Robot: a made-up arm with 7 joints. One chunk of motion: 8 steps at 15 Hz.
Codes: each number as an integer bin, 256 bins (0 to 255) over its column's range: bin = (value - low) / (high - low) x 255, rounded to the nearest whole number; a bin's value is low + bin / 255 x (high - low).
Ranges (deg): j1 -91.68..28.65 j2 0..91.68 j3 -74.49..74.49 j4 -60.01..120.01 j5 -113..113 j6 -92.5..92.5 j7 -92.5..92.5
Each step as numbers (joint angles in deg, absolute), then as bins.
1 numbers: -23.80 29.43 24.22 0.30 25.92 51.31 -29.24
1 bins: 144 82 169 85 157 198 87
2 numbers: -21.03 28.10 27.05 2.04 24.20 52.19 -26.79
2 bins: 150 78 174 88 155 199 91
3 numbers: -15.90 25.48 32.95 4.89 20.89 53.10 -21.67
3 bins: 161 71 184 92 151 201 98
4 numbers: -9.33 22.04 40.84 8.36 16.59 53.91 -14.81
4 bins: 175 61 197 97 146 202 107
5 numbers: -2.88 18.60 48.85 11.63 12.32 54.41 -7.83
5 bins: 188 52 211 101 141 202 117
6 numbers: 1.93 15.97 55.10 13.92 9.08 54.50 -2.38
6 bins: 198 44 222 105 138 203 124
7 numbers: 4.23 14.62 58.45 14.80 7.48 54.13 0.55
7 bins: 203 41 228 106 136 202 128
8 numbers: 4.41 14.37 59.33 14.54 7.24 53.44 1.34
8 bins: 204 40 229 106 136 201 129
